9 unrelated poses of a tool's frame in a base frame.
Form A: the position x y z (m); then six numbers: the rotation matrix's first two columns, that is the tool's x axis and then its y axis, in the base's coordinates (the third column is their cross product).
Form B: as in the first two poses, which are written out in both.
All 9 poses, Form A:
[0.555 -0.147 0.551 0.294 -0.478 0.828 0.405 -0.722 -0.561]
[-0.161 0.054 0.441 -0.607 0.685 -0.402 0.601 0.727 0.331]
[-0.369 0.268 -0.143 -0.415 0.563 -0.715 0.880 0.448 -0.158]
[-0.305 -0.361 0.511 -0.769 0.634 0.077 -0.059 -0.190 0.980]
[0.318 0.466 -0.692 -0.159 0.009 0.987 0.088 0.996 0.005]
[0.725 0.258 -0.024 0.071 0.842 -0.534 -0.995 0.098 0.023]
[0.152 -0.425 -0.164 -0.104 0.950 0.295 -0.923 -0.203 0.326]
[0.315 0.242 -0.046 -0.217 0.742 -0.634 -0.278 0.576 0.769]
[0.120 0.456 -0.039 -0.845 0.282 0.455 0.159 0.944 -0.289]
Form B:
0.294 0.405 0.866 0.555; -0.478 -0.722 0.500 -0.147; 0.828 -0.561 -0.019 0.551; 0 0 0 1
-0.607 0.601 0.519 -0.161; 0.685 0.727 -0.041 0.054; -0.402 0.331 -0.853 0.441; 0 0 0 1
-0.415 0.880 0.231 -0.369; 0.563 0.448 -0.695 0.268; -0.715 -0.158 -0.681 -0.143; 0 0 0 1
-0.769 -0.059 0.636 -0.305; 0.634 -0.190 0.749 -0.361; 0.077 0.980 0.184 0.511; 0 0 0 1
-0.159 0.088 -0.983 0.318; 0.009 0.996 0.088 0.466; 0.987 0.005 -0.159 -0.692; 0 0 0 1
0.071 -0.995 0.072 0.725; 0.842 0.098 0.530 0.258; -0.534 0.023 0.845 -0.024; 0 0 0 1
-0.104 -0.923 0.370 0.152; 0.950 -0.203 -0.238 -0.425; 0.295 0.326 0.898 -0.164; 0 0 0 1
-0.217 -0.278 0.936 0.315; 0.742 0.576 0.343 0.242; -0.634 0.769 0.081 -0.046; 0 0 0 1
-0.845 0.159 -0.511 0.120; 0.282 0.944 -0.172 0.456; 0.455 -0.289 -0.843 -0.039; 0 0 0 1

